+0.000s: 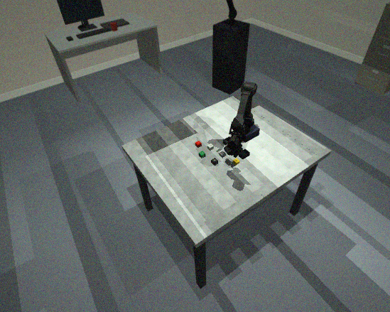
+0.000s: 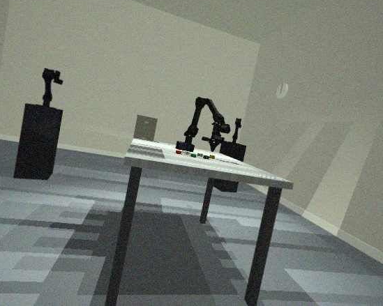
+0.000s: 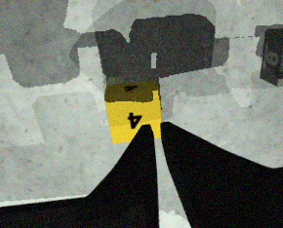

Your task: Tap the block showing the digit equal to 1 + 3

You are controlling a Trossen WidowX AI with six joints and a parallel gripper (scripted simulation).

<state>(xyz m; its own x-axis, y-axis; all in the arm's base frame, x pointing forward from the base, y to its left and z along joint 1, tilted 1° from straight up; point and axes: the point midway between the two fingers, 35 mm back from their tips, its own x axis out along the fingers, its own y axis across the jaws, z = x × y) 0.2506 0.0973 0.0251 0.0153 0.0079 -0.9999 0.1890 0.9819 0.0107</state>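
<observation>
Right now the yellow block is 30 mm below my gripper tip and 10 mm to the left of it. Also, from my gripper tip: black block (90 mm to the right, 90 mm ahead, 30 mm below); then white block (200 mm to the right, 30 mm below); then grey block (100 mm to the right, 30 mm below).
</observation>
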